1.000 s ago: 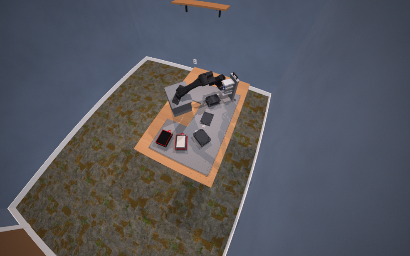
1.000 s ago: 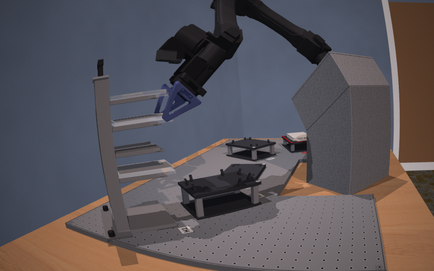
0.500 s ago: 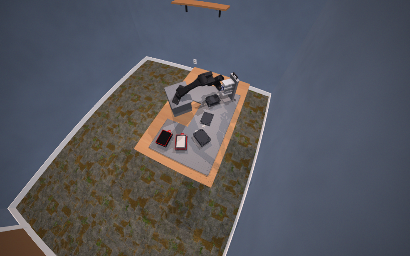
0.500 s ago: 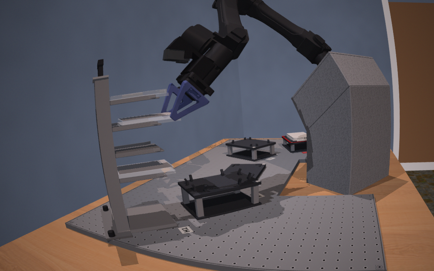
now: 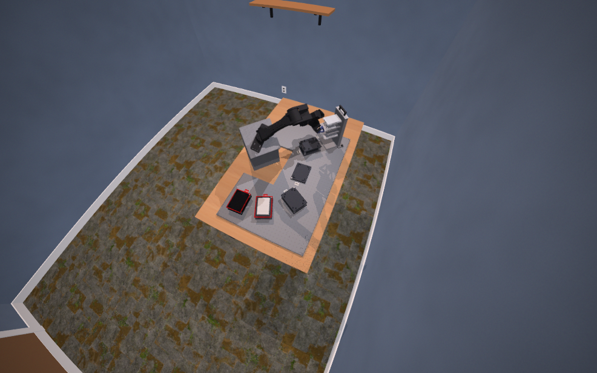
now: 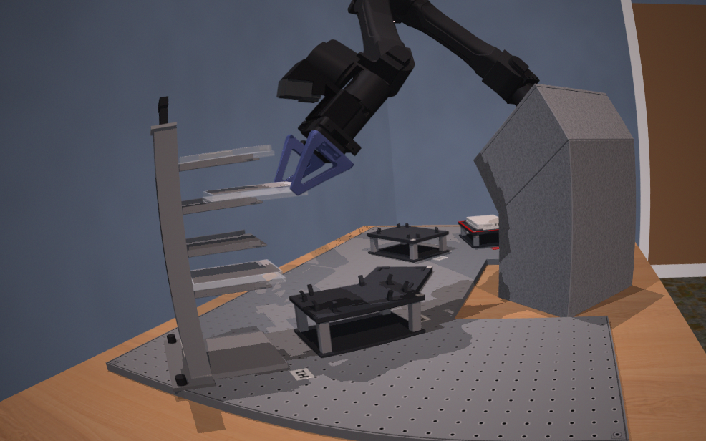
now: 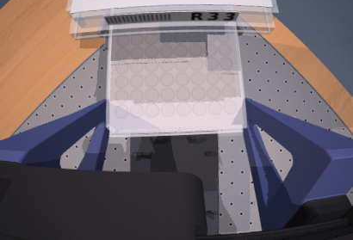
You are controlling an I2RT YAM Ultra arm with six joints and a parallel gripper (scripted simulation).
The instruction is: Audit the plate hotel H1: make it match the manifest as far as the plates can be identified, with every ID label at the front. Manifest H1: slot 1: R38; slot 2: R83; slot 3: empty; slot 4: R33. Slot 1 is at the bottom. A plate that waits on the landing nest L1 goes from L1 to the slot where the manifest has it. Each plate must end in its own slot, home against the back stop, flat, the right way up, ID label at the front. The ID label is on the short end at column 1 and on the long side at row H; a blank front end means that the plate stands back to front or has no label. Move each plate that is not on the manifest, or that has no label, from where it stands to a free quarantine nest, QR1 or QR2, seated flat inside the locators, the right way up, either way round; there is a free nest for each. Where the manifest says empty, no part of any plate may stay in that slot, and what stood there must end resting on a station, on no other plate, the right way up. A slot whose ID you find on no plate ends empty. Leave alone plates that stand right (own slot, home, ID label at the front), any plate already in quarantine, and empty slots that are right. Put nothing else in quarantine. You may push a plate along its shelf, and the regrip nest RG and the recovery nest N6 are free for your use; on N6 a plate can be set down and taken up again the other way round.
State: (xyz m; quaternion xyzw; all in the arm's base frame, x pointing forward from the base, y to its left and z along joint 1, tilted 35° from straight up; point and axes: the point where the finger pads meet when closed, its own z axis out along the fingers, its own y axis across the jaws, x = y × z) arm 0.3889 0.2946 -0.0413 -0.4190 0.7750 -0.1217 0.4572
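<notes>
My gripper is now 7 cm past the regrip nest RG, 5 cm to the left of it and 17 cm above it. Also, from my hand: plate hotel H1: 14 cm ahead, 10 cm to the left, 7 cm below; flat nest N6: 8 cm behind, 31 cm to the right, 22 cm below; H1 tag: 3 cm behind, 11 cm to the left, 23 cm below.
</notes>
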